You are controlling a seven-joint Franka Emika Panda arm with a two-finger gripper.
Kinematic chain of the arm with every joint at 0, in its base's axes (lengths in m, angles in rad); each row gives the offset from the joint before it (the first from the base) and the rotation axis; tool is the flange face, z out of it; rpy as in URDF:
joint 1: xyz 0 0 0.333 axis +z
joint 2: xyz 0 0 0 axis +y
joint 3: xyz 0 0 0.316 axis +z
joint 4: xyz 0.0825 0 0 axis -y
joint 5: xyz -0.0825 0 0.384 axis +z
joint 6: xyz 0 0 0 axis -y
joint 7: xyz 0.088 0 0 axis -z
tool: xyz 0 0 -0.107 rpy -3.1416 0 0
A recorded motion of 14 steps. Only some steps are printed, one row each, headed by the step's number.
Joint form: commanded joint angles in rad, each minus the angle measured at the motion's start. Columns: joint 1, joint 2, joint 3, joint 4, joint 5, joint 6, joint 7.
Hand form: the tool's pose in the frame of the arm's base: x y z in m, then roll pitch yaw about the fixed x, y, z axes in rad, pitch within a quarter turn. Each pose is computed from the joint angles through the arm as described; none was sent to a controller.
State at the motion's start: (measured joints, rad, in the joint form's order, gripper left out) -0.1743 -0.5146 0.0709 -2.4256 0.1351 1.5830 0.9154
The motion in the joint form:
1: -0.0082 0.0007 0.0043 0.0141 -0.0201 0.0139 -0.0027
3: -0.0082 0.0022 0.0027 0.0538 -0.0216 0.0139 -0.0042
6: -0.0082 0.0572 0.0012 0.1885 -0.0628 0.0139 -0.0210
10: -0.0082 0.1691 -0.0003 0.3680 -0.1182 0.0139 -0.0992
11: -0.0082 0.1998 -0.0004 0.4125 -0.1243 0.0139 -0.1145
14: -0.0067 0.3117 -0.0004 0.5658 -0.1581 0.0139 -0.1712
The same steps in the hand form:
1: 0.3590 -0.0248 0.4750 2.9434 0.2410 -1.0799
3: 0.3657 -0.0257 0.4922 2.9755 0.2188 -1.0706
6: 0.3935 -0.0326 0.5323 3.0219 0.1452 -1.0324
10: 0.4356 -0.0433 0.5690 3.0520 0.0741 -0.9384
11: 0.4466 -0.0453 0.5763 3.0604 0.0630 -0.9209
14: 0.4855 -0.0532 0.5960 3.0733 0.0193 -0.8559

